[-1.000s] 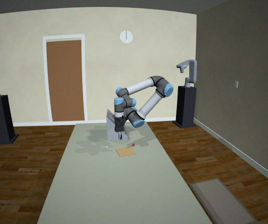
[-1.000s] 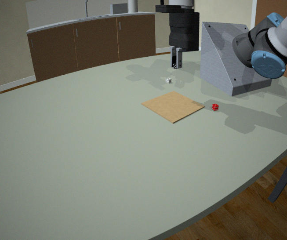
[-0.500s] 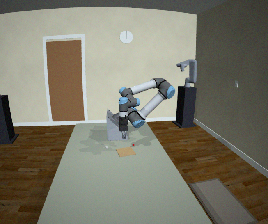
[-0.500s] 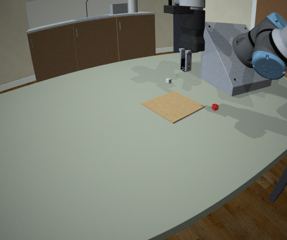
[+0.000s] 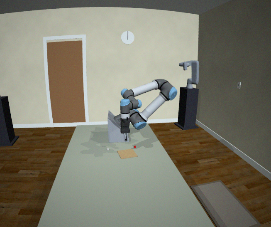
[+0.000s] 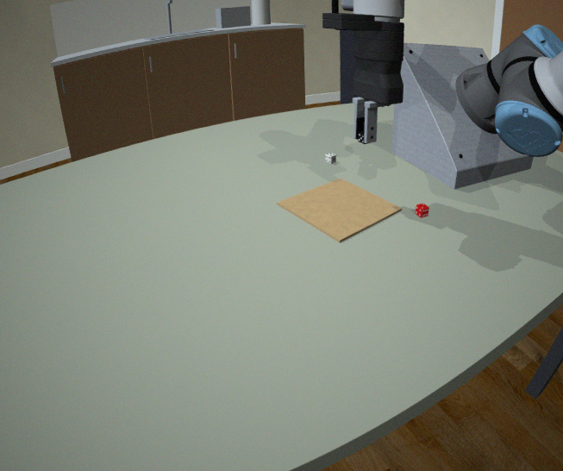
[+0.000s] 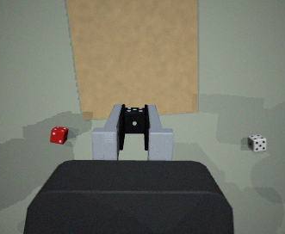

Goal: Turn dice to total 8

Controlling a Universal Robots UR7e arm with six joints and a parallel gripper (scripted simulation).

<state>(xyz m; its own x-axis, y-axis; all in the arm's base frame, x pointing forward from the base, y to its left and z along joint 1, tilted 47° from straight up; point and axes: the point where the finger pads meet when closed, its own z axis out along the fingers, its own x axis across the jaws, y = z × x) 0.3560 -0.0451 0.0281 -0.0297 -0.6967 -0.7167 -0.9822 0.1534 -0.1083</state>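
Right now the tan mat is 50 mm ahead of my hand and 120 mm below it. Also, from my hand: white die: 60 mm behind, 150 mm to the right, 110 mm below; red die: 40 mm behind, 90 mm to the left, 110 mm below.
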